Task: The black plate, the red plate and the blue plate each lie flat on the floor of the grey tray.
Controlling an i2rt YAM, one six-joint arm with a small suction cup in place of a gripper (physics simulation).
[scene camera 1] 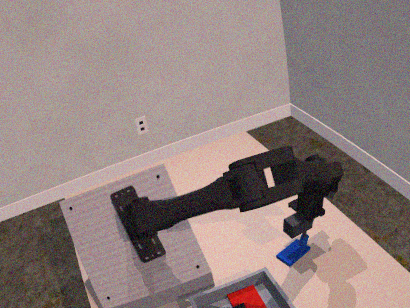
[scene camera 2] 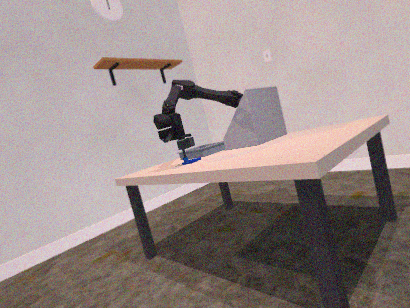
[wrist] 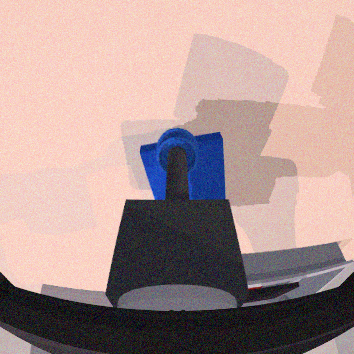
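Seen in the pictures: hand, tool point: [scene camera 1: 303, 244] [scene camera 2: 186, 163] [wrist: 176, 137]; arm's base, link origin: [scene camera 1: 137, 225] [scene camera 2: 249, 108].
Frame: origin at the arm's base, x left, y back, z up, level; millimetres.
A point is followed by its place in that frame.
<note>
The blue plate [scene camera 1: 291, 253] @(x -176, y -362, z -191 mm) [scene camera 2: 191, 161] @(x -141, y -405, z -192 mm) [wrist: 207, 168] @(x -187, y -395, z -190 mm) is a small square, held by my suction cup [scene camera 1: 304, 239] [scene camera 2: 183, 158] [wrist: 176, 144], which presses on its top. The plate hangs just over the table, a little tilted, with its shadow beside it. The grey tray [scene camera 1: 212, 291] @(x -192, y -97, z -151 mm) [scene camera 2: 207, 148] @(x -202, y -204, z -162 mm) [wrist: 291, 260] @(x -325, y -236, z -180 mm) stands at the table's near edge in scene camera 1, short of the plate. The red plate [scene camera 1: 246, 296] @(x -237, y -171, z -186 mm) [wrist: 255, 287] @(x -300, y -137, z -186 mm) lies on the tray floor. A sliver of the black plate [scene camera 1: 240, 305] @(x -263, y -139, z -174 mm) [wrist: 277, 289] @(x -340, y -136, z -174 mm) shows beside it, mostly cut off.
The arm stands on a grey mounting block [scene camera 1: 98, 215] @(x 45, y 89, z 40 mm) [scene camera 2: 258, 115] @(x 89, y -71, z -52 mm) at one side of the pale table [scene camera 1: 231, 238] @(x 3, y -258, z -200 mm) [scene camera 2: 281, 155] @(x 392, y -504, z -200 mm). The table's edge [scene camera 1: 374, 238] @(x -314, y -603, z -199 mm) is close beyond the blue plate. A wooden shelf [scene camera 2: 137, 63] hangs on the wall.
</note>
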